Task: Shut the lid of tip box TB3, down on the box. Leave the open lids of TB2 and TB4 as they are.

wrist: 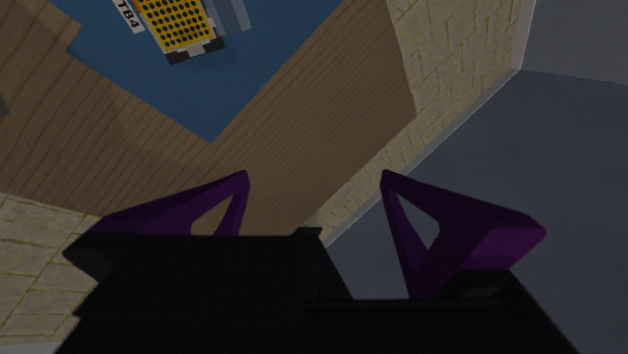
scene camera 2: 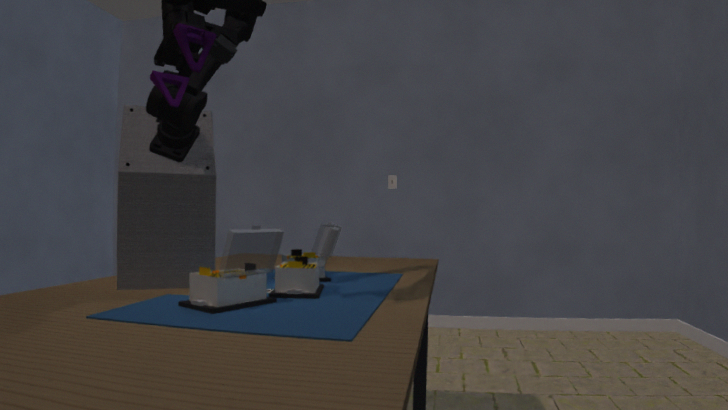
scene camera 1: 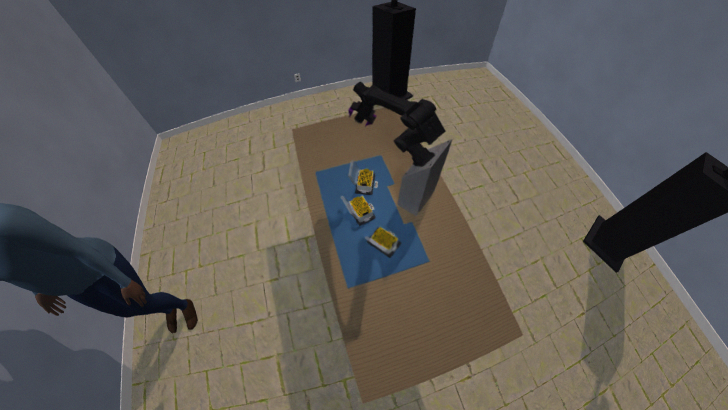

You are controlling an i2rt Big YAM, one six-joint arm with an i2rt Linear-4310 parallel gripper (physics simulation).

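Frame: origin at the arm's base, x up, y ahead, z left, level; centimetres.
Where they show: gripper, between the fingertips: (wrist: 314,177) (scene camera 2: 184,89); arm's base, origin of its link: (scene camera 2: 175,140) (scene camera 1: 424,160).
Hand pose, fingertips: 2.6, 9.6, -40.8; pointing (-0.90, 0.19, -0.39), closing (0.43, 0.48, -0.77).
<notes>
Things, the pixels of their top centre, and the offset from my fingertips, as dx, dy, dz. "spot": a spot on its surface instead. Level surfaces: height alone.
- Tip box TB4, centre of its top: (scene camera 2: 228,265) (scene camera 1: 365,176) -30.1, +6.6, +13.9
- middle box, centre of its top: (scene camera 2: 293,262) (scene camera 1: 362,204) -30.9, +19.5, +28.0
- third box, centre of its top: (scene camera 2: 224,269) (scene camera 1: 367,177) -30.9, +5.7, +14.8
- raised clear lid, a spot on its surface: (scene camera 2: 253,249) spot: -26.6, +11.5, +7.9
- blue mat, height of its surface: dx -37.5
- wooden table, height of its surface: dx -37.9
My gripper (scene camera 1: 359,118) (scene camera 2: 185,87) (wrist: 314,177) is open and empty, high above the table beyond the mat's far end. Tip box TB4 (scene camera 1: 365,180) (wrist: 179,25), its label readable in the wrist view, is nearest to it; its clear lid (scene camera 1: 351,170) (wrist: 234,17) stands open. The middle box (scene camera 1: 361,207) (scene camera 2: 297,278) has its lid (scene camera 1: 345,204) raised at its left in scene camera 1. The third box (scene camera 1: 384,240) (scene camera 2: 228,289) also has a raised clear lid (scene camera 2: 253,249). These two are TB2 and TB3; their labels cannot be read, so I cannot tell which is TB3.
The boxes stand on a blue mat (scene camera 1: 356,269) (scene camera 2: 326,323) (wrist: 210,120) on the wooden table (scene camera 1: 433,305) (scene camera 2: 152,366) (wrist: 320,130). A grey pedestal (scene camera 1: 422,183) (scene camera 2: 165,229) carries the arm beside the mat. A person (scene camera 1: 66,259) stands off the table's left side in scene camera 1.
</notes>
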